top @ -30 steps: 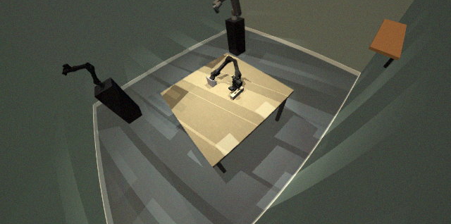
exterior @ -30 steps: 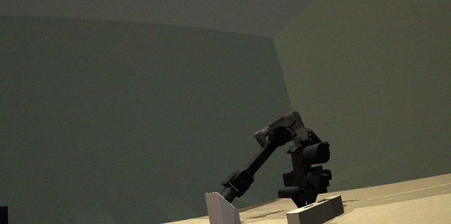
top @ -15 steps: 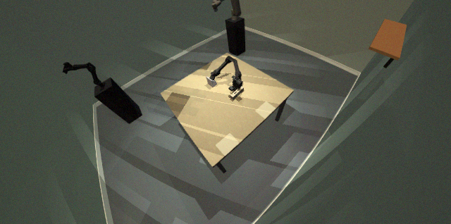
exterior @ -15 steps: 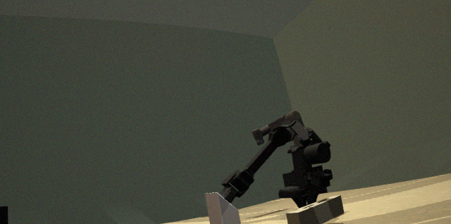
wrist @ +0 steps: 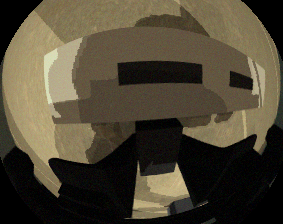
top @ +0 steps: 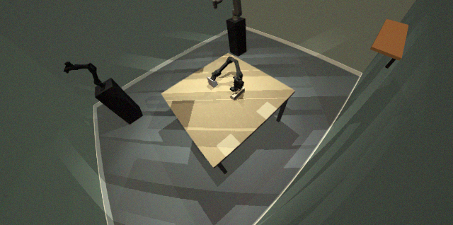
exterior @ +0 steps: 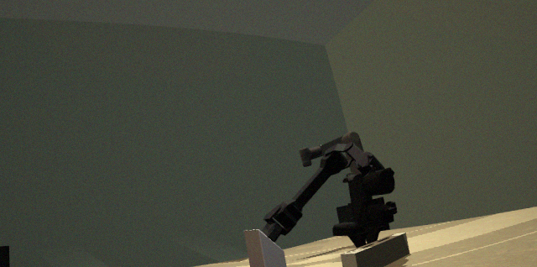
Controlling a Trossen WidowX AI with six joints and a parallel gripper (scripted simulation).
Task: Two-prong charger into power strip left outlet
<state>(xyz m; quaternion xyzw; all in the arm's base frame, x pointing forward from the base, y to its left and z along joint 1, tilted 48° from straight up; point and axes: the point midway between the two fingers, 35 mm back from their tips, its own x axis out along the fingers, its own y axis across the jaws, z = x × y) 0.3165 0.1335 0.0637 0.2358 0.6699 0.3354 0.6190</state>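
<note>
The charger lies 2 cm ahead of my gripper tip and 1 cm above it.
</note>
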